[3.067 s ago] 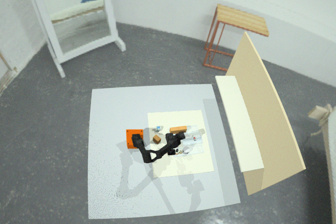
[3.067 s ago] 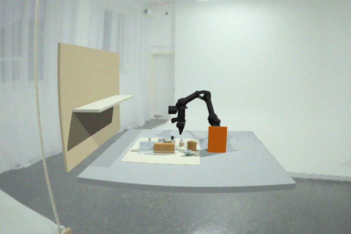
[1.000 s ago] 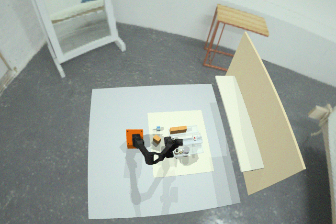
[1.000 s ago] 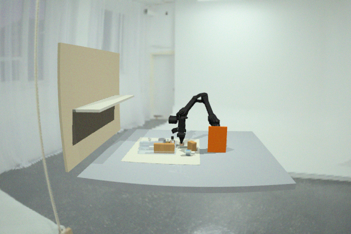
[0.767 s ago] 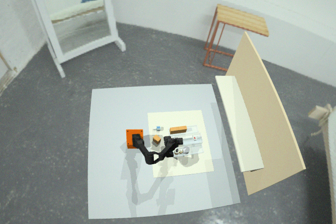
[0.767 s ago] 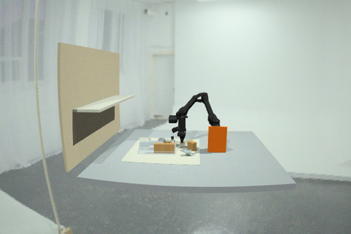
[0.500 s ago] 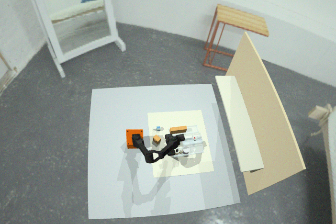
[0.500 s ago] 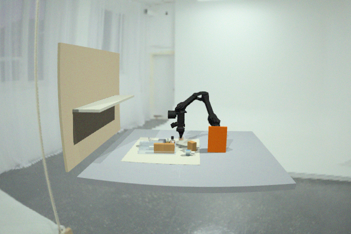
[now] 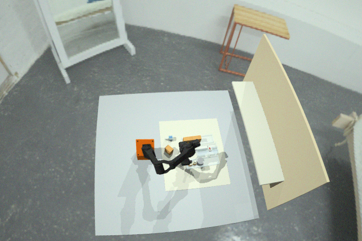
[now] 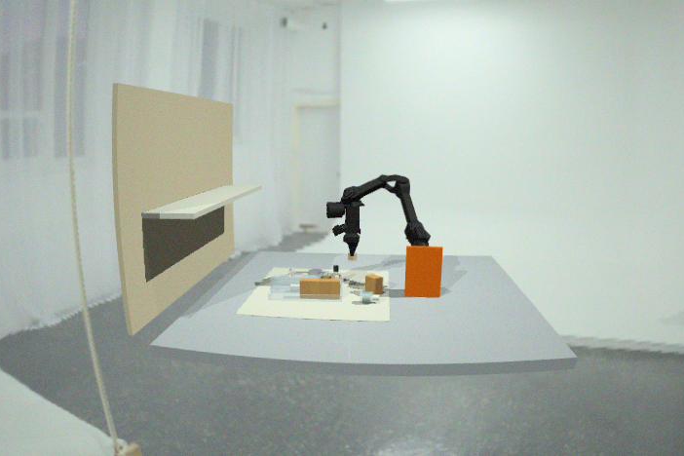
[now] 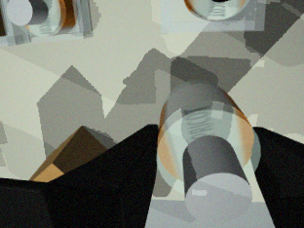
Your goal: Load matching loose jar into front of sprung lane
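The tan box lies 100 mm behind my gripper tip, 110 mm to the left of it and 90 mm below it.
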